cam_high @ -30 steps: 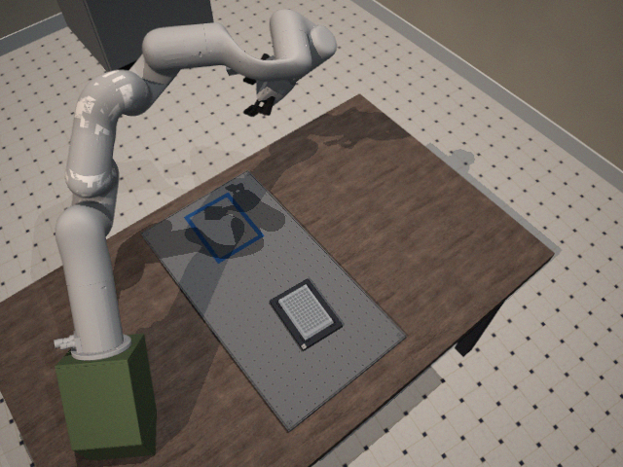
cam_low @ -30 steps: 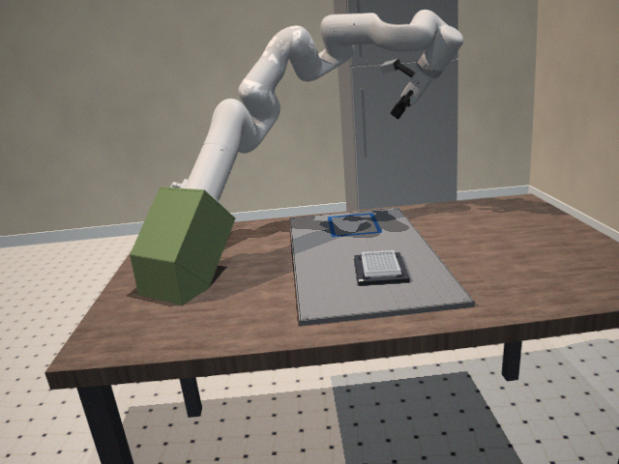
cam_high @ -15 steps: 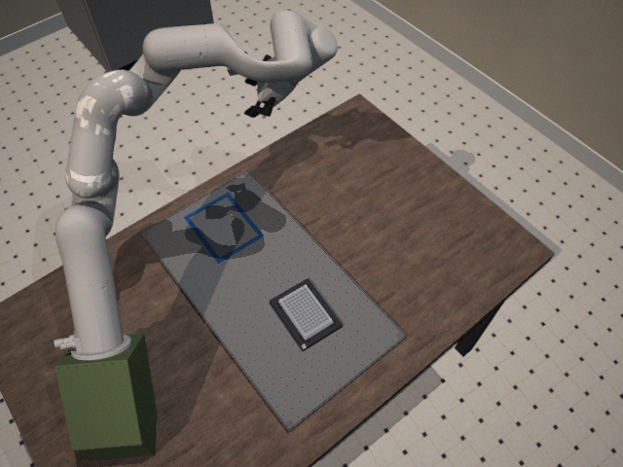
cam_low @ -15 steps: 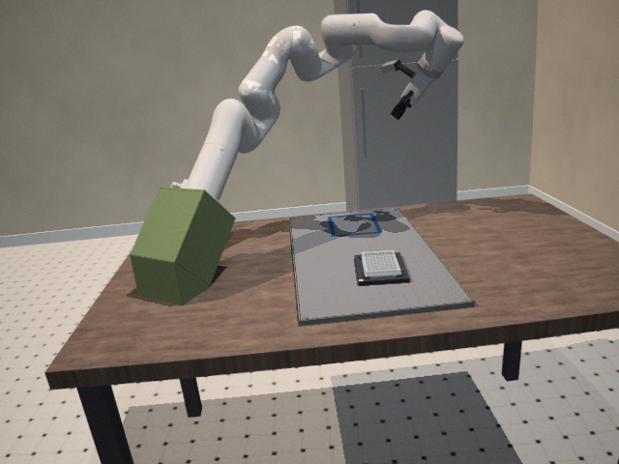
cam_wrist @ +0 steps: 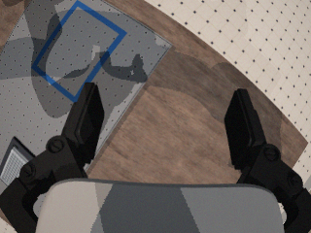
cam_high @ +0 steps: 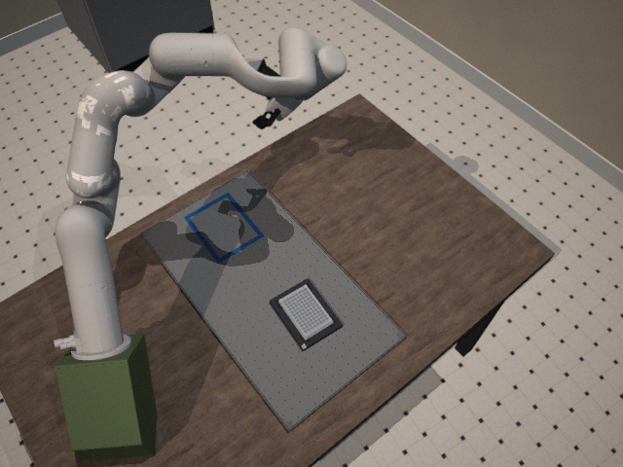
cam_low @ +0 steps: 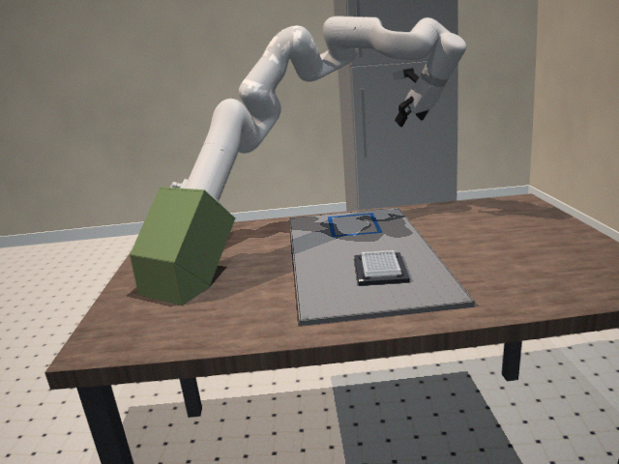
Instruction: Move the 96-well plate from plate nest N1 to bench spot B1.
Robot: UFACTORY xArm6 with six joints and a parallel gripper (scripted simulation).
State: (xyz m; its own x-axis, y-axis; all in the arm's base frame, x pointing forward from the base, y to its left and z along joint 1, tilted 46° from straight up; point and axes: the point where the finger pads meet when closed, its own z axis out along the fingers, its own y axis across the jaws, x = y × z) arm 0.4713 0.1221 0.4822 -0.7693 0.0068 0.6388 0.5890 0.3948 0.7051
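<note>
Now: the 96-well plate 50 mm behind my hand, 420 mm to the right of it and 300 mm below it. The rest, counted from my hand: plate nest N1 (50 mm behind, 420 mm to the right, 310 mm below).
</note>
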